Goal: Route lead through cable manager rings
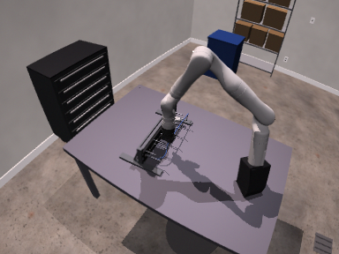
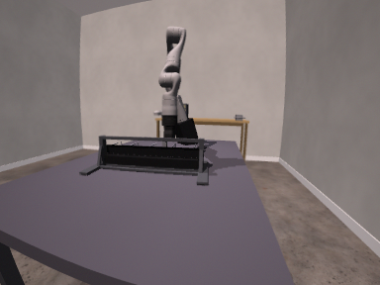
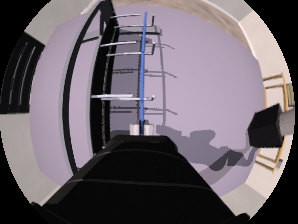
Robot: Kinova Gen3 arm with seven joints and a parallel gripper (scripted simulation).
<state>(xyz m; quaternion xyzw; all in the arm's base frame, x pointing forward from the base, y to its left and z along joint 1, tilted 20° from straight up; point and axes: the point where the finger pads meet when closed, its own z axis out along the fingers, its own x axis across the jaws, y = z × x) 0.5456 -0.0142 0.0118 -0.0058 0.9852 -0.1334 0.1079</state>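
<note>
My hand is 10 cm short of the black rack, 5 cm to the left of it and 1 cm above it.
</note>
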